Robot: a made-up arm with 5 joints.
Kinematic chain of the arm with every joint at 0, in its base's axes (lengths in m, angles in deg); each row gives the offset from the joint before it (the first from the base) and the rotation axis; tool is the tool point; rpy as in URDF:
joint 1: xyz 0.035 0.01 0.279 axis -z
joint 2: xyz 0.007 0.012 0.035 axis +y
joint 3: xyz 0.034 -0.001 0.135 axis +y
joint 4: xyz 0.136 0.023 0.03 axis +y
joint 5: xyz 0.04 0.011 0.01 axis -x
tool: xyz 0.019 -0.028 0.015 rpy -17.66 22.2 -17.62
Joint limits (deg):
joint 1: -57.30..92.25
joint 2: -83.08..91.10
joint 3: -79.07..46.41
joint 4: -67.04..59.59
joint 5: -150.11..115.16
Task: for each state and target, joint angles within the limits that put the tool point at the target. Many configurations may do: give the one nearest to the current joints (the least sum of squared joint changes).
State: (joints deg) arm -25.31 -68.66 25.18 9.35 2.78
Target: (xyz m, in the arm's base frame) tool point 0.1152 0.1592 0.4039
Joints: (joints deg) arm -56.29 -27.66 46.41 31.08 -3.72
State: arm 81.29 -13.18 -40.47 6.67 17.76
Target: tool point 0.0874 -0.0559 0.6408
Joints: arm 67.32 -18.55 -31.72 7.39 17.85
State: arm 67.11 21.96 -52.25 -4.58 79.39
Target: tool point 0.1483 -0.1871 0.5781
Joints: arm 73.72 24.70 -50.47 -15.78 77.33
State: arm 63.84 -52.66 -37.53 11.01 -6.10
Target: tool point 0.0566 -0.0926 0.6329
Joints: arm 87.17 -13.24 -36.92 10.74 -1.93
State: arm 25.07 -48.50 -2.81 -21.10 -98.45
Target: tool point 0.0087 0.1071 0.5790
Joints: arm 51.96 -75.93 0.38 -17.42 -107.52
